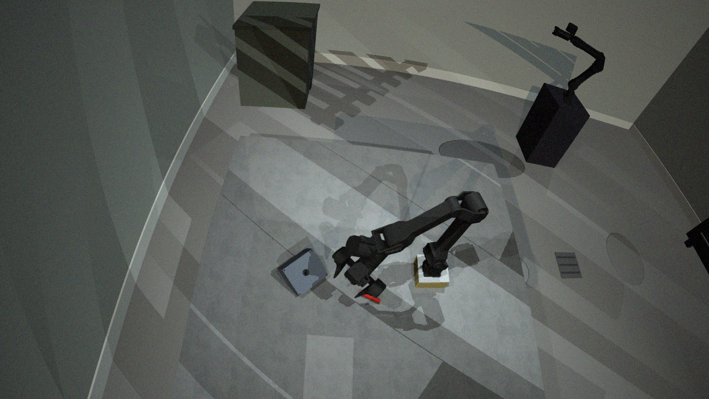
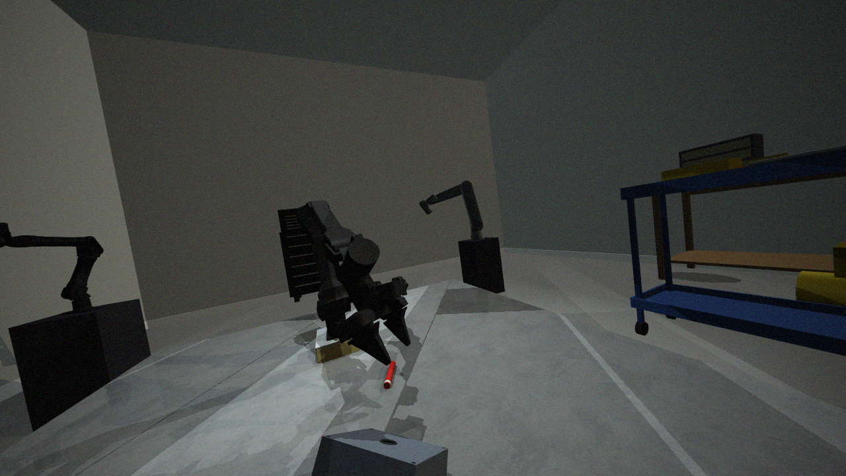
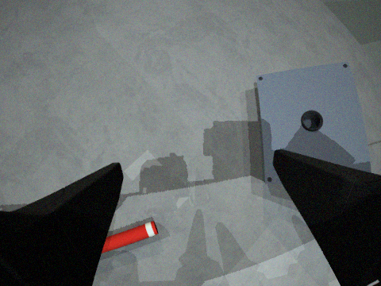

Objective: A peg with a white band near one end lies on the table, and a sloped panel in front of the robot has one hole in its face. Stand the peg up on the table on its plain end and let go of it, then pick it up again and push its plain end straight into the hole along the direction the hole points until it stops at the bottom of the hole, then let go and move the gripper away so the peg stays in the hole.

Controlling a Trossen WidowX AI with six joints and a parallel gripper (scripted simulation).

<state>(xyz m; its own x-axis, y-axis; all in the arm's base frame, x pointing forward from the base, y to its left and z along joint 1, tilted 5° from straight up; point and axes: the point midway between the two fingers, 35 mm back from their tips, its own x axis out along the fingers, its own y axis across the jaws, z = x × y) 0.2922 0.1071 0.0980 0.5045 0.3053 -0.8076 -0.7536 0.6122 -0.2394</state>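
Now: gripper tip 9 cm above the red peg, 8 cm past it and 2 cm to the left of it. Round my gripper tip: sloped panel: 14 cm ahead, 7 cm to the right, 6 cm below.
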